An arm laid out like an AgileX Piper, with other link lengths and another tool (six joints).
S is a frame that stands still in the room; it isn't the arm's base.
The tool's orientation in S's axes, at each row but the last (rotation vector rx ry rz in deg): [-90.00, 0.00, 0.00]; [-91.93, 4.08, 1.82]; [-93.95, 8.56, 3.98]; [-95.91, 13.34, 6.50]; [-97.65, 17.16, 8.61]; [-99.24, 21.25, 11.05]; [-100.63, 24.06, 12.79]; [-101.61, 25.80, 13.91]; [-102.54, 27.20, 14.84]
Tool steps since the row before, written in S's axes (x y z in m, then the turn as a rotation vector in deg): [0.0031, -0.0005, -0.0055, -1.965, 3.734, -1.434]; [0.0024, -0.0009, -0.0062, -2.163, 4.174, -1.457]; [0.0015, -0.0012, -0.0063, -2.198, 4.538, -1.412]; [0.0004, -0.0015, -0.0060, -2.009, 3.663, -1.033]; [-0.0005, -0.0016, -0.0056, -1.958, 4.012, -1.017]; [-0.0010, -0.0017, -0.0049, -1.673, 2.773, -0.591]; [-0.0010, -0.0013, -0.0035, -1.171, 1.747, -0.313]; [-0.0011, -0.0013, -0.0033, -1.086, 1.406, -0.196]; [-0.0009, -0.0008, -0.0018, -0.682, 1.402, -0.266]
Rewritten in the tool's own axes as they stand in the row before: [0.0031, 0.0055, -0.0005, -1.965, 1.434, 3.734]; [0.0028, 0.0061, -0.0006, -2.172, 1.455, 4.170]; [0.0024, 0.0061, -0.0007, -2.233, 1.391, 4.527]; [0.0018, 0.0059, -0.0008, -2.054, 1.070, 3.627]; [0.0012, 0.0057, -0.0007, -2.048, 0.995, 3.972]; [0.0009, 0.0051, -0.0008, -1.751, 0.697, 2.699]; [0.0006, 0.0038, -0.0005, -1.232, 0.432, 1.678]; [0.0005, 0.0036, -0.0005, -1.143, 0.359, 1.326]; [0.0001, 0.0021, -0.0003, -0.753, 0.240, 1.370]
